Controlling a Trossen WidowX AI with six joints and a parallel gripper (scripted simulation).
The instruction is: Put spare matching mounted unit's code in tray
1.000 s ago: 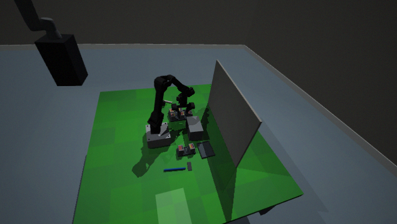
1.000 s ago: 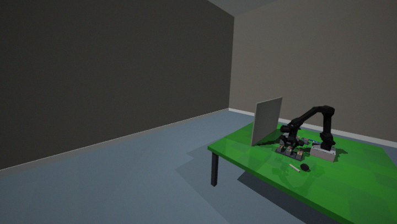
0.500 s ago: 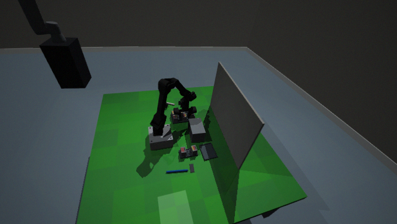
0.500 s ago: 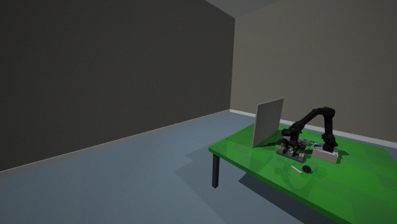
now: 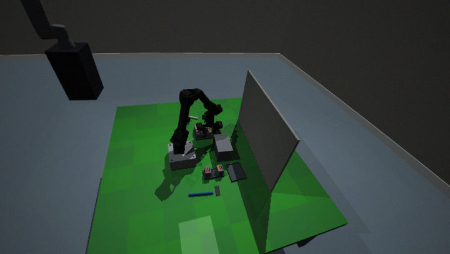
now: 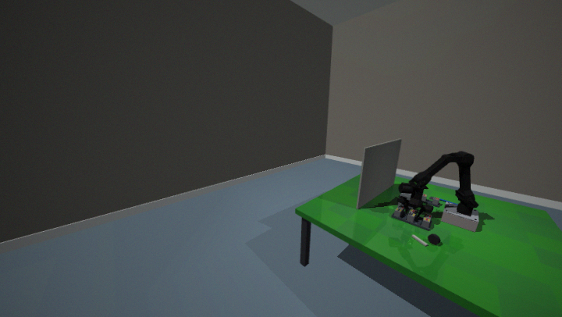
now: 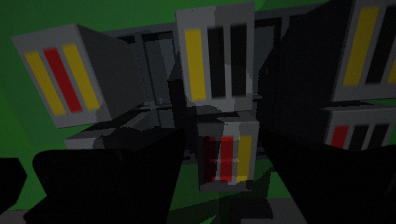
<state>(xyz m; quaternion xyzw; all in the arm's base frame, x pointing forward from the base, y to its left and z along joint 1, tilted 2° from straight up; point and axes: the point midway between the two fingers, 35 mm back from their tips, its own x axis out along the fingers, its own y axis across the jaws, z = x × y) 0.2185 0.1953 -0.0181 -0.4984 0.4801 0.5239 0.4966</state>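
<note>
The grey spare is 20 mm above my gripper tip. The rest, counted from my gripper tip: grey mounted unit (160 mm to the right, 70 mm ahead, 30 mm above); rack (340 mm to the right, 10 mm below, 10 mm behind); dark round thing (180 mm to the left, 160 mm behind, 10 mm above).
</note>
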